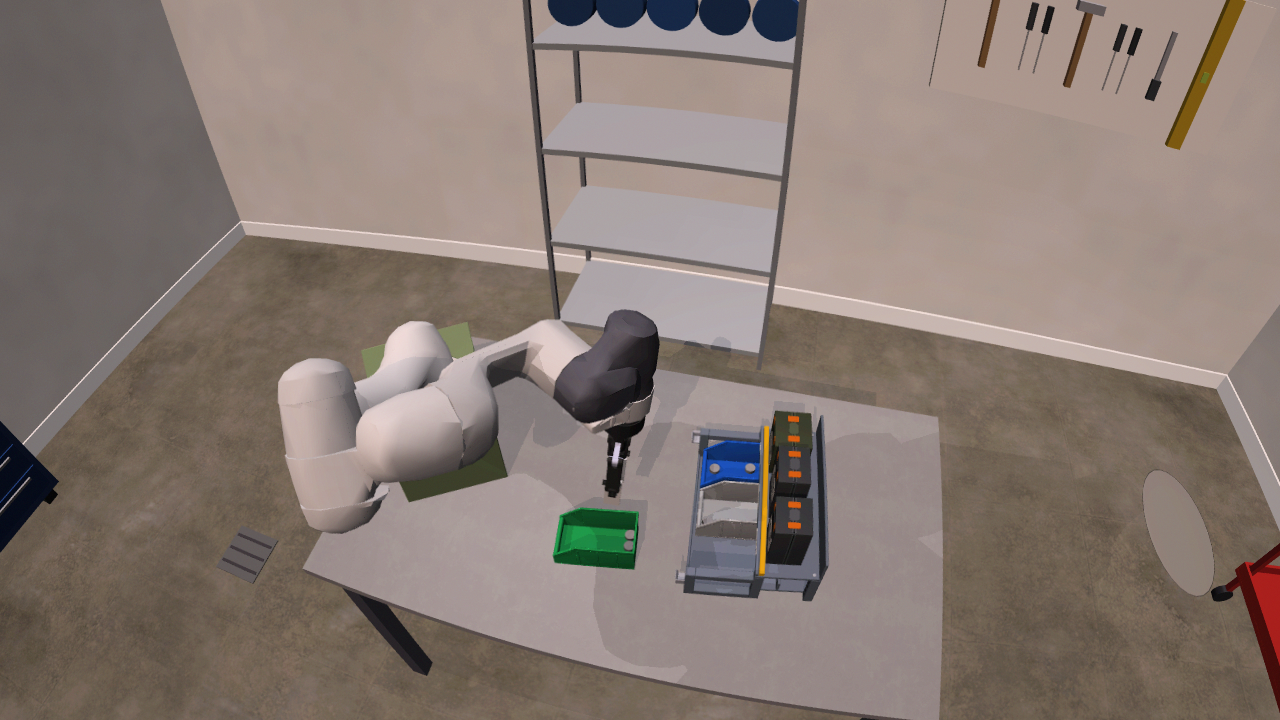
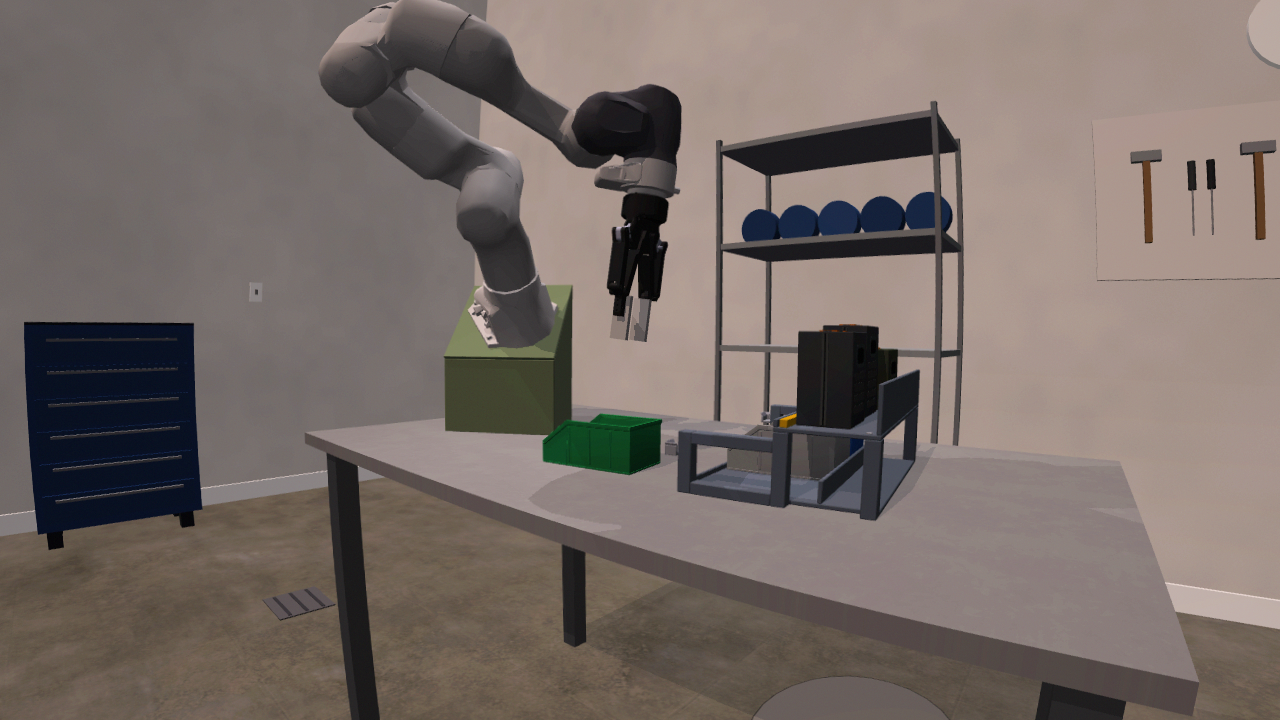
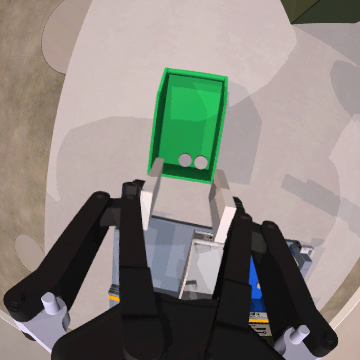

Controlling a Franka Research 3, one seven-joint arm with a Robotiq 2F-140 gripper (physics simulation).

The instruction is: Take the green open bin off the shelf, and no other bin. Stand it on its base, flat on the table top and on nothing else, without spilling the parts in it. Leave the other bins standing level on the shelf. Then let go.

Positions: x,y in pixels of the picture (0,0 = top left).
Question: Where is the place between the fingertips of my gripper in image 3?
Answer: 186,177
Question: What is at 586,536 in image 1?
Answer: A green bin.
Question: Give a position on a green bin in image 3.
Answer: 189,110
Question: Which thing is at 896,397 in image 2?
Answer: A panel.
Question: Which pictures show the green bin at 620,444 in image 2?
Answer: Image 1, image 2 and image 3: all of them.
